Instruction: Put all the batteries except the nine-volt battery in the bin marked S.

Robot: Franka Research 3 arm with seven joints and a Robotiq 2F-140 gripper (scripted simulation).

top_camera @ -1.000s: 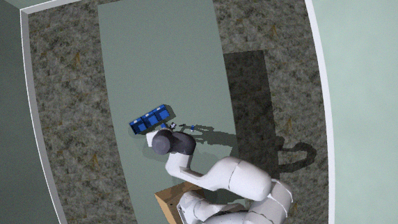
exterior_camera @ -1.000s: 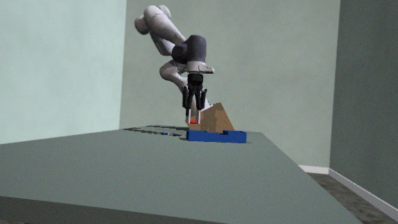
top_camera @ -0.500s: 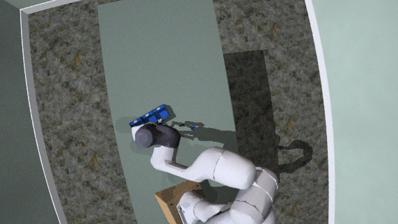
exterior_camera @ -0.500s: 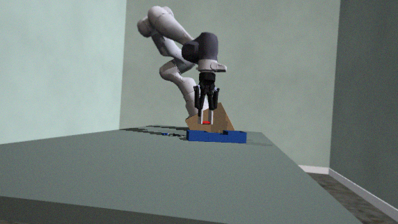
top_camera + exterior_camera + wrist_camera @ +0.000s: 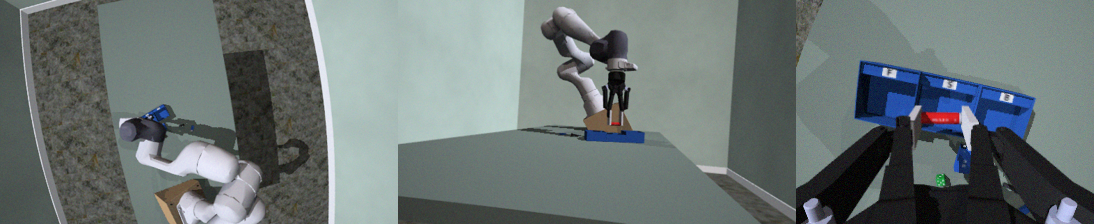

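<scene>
Now: the red cylindrical battery 30 mm below my hand. The rest, counted from my hand: blue nine-volt battery: 50 mm behind, 80 mm to the right, 90 mm below; then blue bin: 10 mm ahead, 80 mm below; then green item: 120 mm behind, 70 mm to the right, 90 mm below.
</scene>
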